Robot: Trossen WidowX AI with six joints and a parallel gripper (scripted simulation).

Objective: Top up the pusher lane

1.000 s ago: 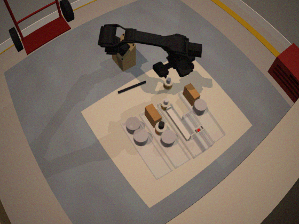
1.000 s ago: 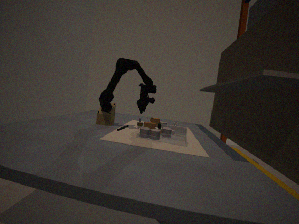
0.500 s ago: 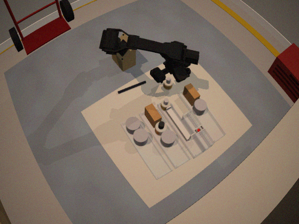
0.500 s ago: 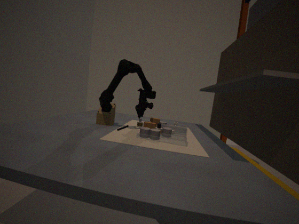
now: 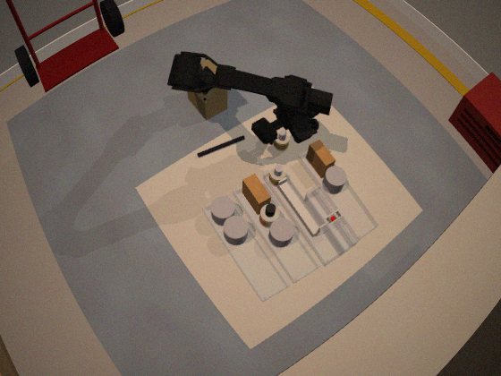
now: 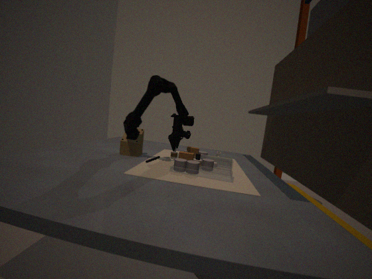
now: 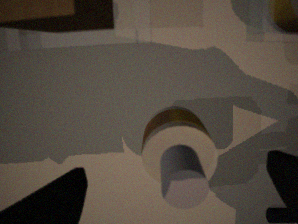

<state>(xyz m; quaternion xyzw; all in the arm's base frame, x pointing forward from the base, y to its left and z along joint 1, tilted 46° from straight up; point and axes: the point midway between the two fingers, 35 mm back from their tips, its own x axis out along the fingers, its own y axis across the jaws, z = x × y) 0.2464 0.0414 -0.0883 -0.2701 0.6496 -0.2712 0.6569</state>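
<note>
Now: gripper tip 140 mm short of the cream mat, 90 mm to the left of it and 50 mm above it. Round my gripper tip: black bar: 90 mm behind, 140 mm to the right, 40 mm below; then white pusher: 190 mm ahead, 60 mm to the right; then clear pusher lane: 230 mm ahead, 70 mm to the right, 30 mm below.
</note>
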